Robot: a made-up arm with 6 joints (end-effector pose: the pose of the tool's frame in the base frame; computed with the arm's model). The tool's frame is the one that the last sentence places. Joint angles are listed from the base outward.
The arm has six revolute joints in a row. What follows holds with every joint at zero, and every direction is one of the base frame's. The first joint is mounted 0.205 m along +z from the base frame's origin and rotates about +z. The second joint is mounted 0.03 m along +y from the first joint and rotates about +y. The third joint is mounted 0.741 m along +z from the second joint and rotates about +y. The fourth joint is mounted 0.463 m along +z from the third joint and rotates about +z. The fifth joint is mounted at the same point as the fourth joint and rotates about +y. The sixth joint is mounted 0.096 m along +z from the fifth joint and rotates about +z. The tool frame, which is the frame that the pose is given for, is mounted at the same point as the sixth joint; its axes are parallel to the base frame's.
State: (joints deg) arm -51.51 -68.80 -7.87 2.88 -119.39 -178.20
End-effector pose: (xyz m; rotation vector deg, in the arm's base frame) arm -0.6736 0.8886 0.4876 152.32 -74.70 20.03
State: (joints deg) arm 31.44 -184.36 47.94 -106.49 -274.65 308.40
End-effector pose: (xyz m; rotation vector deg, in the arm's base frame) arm -0.1798 -0.1823 -0.8936 97.90 40.56 24.99
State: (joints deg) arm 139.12 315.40 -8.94 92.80 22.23 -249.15
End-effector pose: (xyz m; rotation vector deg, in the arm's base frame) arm 0.6864 -0.6818 1.0591 46.58 34.90 -26.12
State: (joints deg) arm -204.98 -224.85 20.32 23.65 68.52 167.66
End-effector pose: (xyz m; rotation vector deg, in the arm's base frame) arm -0.6215 0.2169 -0.8075 36.51 134.85 -39.27
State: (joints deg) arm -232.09 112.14 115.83 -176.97 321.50 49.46
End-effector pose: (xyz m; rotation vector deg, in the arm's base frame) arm -0.1777 0.1743 -0.3902 74.58 56.51 -1.74
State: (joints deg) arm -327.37 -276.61 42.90 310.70 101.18 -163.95
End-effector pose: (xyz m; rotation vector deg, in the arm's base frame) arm 0.9133 0.5356 -0.0222 111.22 28.78 -22.72
